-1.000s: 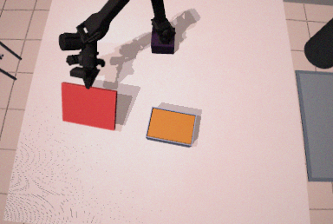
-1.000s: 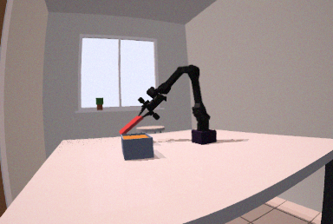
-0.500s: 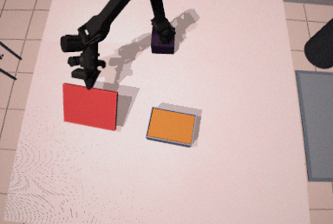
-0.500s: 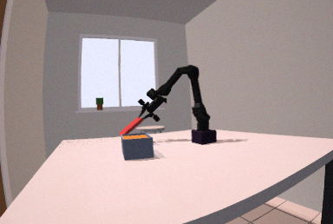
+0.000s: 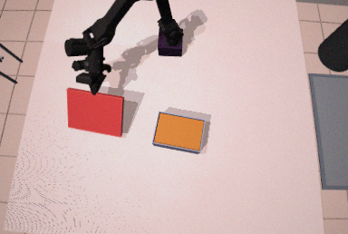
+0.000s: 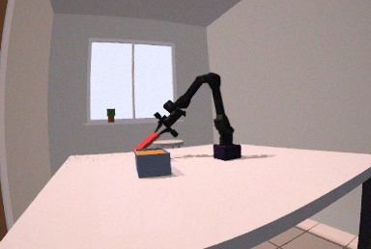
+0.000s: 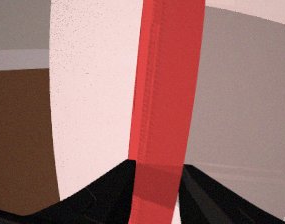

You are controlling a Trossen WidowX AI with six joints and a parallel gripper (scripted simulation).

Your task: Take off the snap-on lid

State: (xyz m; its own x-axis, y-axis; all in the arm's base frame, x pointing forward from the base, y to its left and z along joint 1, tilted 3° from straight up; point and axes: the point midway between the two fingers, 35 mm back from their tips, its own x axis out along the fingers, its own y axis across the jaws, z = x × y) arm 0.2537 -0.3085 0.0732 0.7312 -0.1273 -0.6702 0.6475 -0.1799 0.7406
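Now: gripper tip 7 cm short of the red lid, 1 cm to the left of it and 5 cm above it. Also, from my gripper tip: storage box (14 cm ahead, 33 cm to the left, 10 cm below).
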